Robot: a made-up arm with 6 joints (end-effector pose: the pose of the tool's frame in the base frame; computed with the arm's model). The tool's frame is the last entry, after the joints.
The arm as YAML. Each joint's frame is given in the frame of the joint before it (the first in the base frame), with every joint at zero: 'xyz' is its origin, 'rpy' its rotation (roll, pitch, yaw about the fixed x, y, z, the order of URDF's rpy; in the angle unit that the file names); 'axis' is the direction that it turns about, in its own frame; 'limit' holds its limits. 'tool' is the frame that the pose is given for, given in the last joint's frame.
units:
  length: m
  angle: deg
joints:
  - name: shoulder
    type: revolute
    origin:
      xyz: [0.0, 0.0, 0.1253]
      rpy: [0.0, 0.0, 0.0]
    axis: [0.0, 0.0, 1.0]
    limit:
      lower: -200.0
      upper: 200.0
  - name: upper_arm
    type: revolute
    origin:
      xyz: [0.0, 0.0, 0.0]
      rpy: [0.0, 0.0, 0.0]
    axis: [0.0, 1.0, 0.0]
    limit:
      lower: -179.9
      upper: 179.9
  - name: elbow
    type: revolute
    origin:
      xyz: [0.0, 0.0, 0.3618]
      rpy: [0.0, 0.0, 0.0]
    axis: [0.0, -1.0, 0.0]
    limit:
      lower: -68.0
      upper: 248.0
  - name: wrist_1
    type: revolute
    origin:
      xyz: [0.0, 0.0, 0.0]
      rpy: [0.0, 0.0, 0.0]
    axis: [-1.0, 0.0, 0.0]
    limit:
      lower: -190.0
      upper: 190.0
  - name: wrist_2
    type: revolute
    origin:
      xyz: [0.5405, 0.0, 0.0]
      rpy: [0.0, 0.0, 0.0]
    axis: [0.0, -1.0, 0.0]
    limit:
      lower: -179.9
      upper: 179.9
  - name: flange
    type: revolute
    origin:
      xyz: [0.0, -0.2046, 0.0]
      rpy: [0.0, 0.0, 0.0]
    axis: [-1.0, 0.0, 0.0]
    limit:
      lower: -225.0
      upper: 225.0
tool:
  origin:
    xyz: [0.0, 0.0, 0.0]
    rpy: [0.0, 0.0, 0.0]
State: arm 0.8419 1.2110 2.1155 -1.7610 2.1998 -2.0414
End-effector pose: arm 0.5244 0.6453 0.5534 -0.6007 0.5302 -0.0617 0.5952
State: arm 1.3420 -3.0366 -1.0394 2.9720 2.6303 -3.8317
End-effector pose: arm -0.2628 -0.2395 0.2433 0.0140 0.4108 0.5299 0.7418
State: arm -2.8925 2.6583 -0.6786 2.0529 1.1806 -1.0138
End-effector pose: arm 0.4084 0.0060 -0.2680 0.7879 -0.4998 0.0934 0.3474
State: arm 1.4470 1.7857 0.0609 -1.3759 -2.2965 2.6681
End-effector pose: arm 0.0482 0.0668 -0.4552 -0.3534 -0.2987 -0.8817 0.0916
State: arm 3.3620 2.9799 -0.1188 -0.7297 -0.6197 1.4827
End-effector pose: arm 0.4425 0.2554 -0.1187 0.9122 -0.1657 0.1560 0.3408
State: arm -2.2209 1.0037 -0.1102 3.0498 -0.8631 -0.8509
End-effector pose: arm -0.1770 -0.5694 -0.1571 -0.3190 0.8379 -0.3435 0.2797
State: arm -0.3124 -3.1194 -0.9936 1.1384 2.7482 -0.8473
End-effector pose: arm -0.4553 0.0569 0.1251 0.7894 0.3105 -0.4284 0.3112
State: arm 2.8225 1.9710 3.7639 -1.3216 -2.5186 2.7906
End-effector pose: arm -0.3712 0.1758 0.5552 -0.3243 0.8482 0.1442 0.3932
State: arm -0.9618 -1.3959 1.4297 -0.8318 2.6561 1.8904
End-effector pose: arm -0.5838 0.5962 0.5000 -0.7048 0.6347 0.1615 0.2725
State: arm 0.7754 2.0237 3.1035 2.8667 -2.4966 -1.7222
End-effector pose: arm 0.2415 0.5125 0.4698 0.4574 -0.5430 -0.6817 0.1766
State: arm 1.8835 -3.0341 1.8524 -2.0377 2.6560 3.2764
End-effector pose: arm -0.0491 -0.1474 -0.7984 0.8677 -0.1396 0.4763 0.0293
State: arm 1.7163 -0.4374 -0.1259 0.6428 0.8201 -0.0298
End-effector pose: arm 0.1151 0.3440 0.7354 0.1918 -0.5540 0.6663 0.4607
